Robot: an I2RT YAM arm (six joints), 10 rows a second.
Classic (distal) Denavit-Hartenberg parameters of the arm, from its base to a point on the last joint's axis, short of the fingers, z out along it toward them. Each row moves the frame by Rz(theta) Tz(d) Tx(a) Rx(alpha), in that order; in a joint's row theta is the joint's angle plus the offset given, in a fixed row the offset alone. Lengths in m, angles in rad.
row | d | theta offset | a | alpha
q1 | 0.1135 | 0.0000 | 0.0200 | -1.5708
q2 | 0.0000 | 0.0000 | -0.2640 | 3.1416
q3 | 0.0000 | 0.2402 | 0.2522 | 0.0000
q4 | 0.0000 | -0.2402 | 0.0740 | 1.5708
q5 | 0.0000 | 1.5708 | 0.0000 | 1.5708
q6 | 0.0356 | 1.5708 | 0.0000 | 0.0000
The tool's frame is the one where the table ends.
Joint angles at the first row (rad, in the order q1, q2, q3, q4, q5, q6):
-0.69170 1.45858 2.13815 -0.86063 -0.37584 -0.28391
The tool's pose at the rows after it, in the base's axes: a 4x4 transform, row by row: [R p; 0 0 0 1], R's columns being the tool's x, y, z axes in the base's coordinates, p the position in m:
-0.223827 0.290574 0.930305 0.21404; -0.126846 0.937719 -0.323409 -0.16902; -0.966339 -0.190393 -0.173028 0.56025; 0 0 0 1
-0.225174 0.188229 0.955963 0.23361; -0.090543 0.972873 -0.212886 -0.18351; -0.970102 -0.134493 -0.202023 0.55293; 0 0 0 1
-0.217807 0.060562 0.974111 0.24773; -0.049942 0.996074 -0.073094 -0.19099; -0.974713 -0.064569 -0.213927 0.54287; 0 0 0 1
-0.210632 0.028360 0.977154 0.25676; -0.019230 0.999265 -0.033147 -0.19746; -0.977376 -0.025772 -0.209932 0.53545; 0 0 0 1
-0.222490 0.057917 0.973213 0.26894; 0.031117 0.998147 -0.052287 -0.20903; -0.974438 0.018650 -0.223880 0.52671; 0 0 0 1
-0.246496 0.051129 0.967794 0.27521; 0.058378 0.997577 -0.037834 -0.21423; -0.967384 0.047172 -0.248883 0.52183; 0 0 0 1
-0.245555 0.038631 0.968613 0.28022; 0.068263 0.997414 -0.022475 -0.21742; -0.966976 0.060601 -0.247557 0.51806; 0 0 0 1
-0.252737 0.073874 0.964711 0.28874; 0.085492 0.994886 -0.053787 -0.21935; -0.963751 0.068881 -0.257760 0.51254; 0 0 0 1
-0.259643 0.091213 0.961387 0.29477; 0.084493 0.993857 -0.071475 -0.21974; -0.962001 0.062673 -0.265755 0.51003; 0 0 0 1
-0.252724 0.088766 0.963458 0.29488; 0.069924 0.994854 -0.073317 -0.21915; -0.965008 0.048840 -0.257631 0.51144; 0 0 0 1
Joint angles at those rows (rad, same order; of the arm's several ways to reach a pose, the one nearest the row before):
-0.71632 1.55980 2.25307 -0.88036 -0.37572 -0.26389
-0.72251 1.65014 2.32840 -0.90954 -0.49208 -0.24857
-0.72404 1.69481 2.33616 -0.90964 -0.63170 -0.22709
-0.72405 1.71038 2.31043 -0.87161 -0.67189 -0.19798
-0.72403 1.75156 2.31926 -0.85286 -0.65040 -0.15654
-0.72403 1.78999 2.36063 -0.89103 -0.65953 -0.15186
-0.72251 1.80240 2.35619 -0.87603 -0.67342 -0.14271
-0.70722 1.81312 2.34238 -0.85296 -0.62601 -0.12275
-0.69491 1.82698 2.35013 -0.84989 -0.59523 -0.12272
-0.69335 1.82548 2.35012 -0.84068 -0.59365 -0.13036

